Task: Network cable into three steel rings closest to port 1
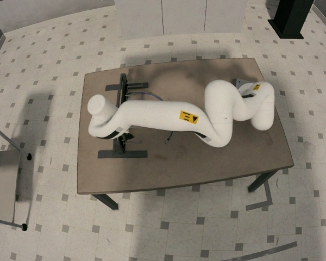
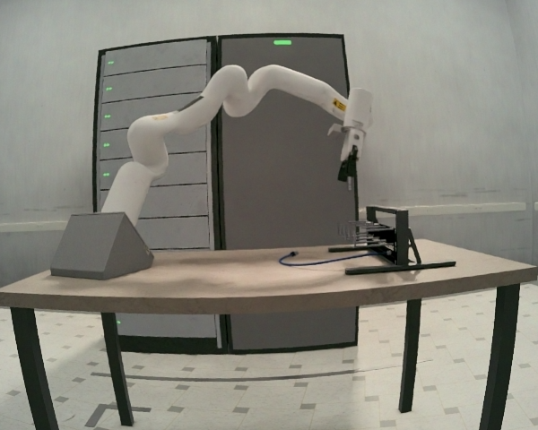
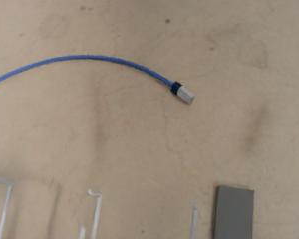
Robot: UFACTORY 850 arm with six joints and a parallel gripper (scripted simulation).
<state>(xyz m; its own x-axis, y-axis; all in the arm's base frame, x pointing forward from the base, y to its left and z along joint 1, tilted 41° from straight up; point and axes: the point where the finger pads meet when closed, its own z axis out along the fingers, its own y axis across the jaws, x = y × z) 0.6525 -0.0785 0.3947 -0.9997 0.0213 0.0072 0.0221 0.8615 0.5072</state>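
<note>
Now: the plug 24 cm below my hand, 18 cm behind it and 2 cm to the right of it. Also, from my hand: black port rack 22 cm to the right, 18 cm below, 6 cm ahead.
</note>
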